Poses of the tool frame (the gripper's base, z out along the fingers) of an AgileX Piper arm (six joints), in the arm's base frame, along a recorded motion.
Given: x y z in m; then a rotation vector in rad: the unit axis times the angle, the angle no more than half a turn.
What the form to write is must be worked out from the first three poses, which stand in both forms.
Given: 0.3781, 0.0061, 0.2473, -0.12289, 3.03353, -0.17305
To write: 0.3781, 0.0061, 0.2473, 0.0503, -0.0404, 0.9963, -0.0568
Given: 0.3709, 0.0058, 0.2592, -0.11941, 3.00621, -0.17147
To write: 0.3709, 0.0058, 0.2592, 0.0640, -0.0395, 0.9955, -0.0568
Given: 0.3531, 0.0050, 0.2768, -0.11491, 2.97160, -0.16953
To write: 0.3531, 0.0050, 0.2768, 0.0814, -0.0384, 0.9943, -0.0567
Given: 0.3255, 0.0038, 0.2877, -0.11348, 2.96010, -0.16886
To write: 0.3255, 0.0038, 0.2877, 0.0871, -0.0381, 0.9939, -0.0567
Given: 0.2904, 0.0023, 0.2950, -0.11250, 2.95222, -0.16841
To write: 0.2904, 0.0023, 0.2950, 0.0911, -0.0379, 0.9935, -0.0567
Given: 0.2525, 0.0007, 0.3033, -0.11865, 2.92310, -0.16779
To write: 0.2525, 0.0007, 0.3033, 0.1054, -0.0403, 0.9920, -0.0569
